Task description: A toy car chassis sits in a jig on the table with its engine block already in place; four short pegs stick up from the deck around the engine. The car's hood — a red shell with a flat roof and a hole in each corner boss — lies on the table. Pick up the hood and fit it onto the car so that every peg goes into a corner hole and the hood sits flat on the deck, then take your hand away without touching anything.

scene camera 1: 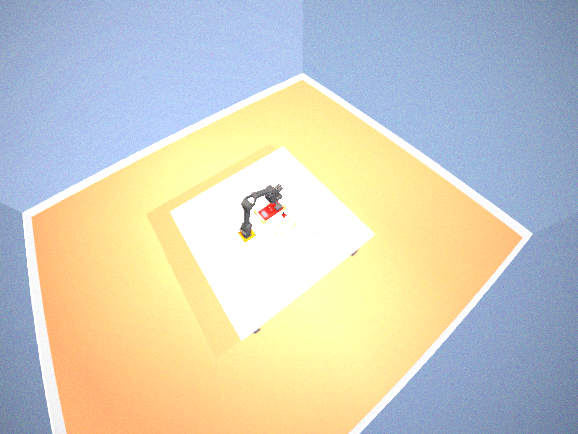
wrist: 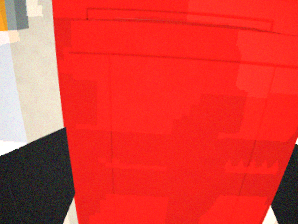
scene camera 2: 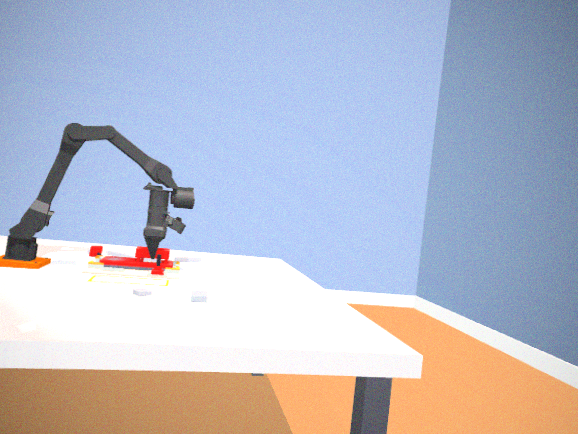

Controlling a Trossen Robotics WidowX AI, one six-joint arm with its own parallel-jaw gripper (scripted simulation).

Labels:
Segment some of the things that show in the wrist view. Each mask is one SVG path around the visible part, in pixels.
My gripper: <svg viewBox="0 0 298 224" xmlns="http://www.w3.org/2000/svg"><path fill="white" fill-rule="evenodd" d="M298 144L294 145L289 163L287 163L285 175L283 175L277 193L275 193L273 202L270 205L278 224L298 224ZM67 127L61 128L59 131L51 133L51 135L41 136L40 139L33 140L19 149L12 149L12 151L0 156L0 224L63 224L65 217L67 217L68 209L71 208L73 198L76 196L74 194Z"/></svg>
A red hood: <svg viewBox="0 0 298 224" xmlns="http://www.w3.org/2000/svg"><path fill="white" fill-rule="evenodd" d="M56 20L61 92L63 92L74 194L77 197L80 224L263 224L267 210L270 209L271 202L273 202L275 193L277 193L279 183L281 183L282 177L285 175L291 152L293 152L294 145L298 140L297 35L278 34L278 32L261 30L261 28L229 26L229 24L184 22L184 20L137 18Z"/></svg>

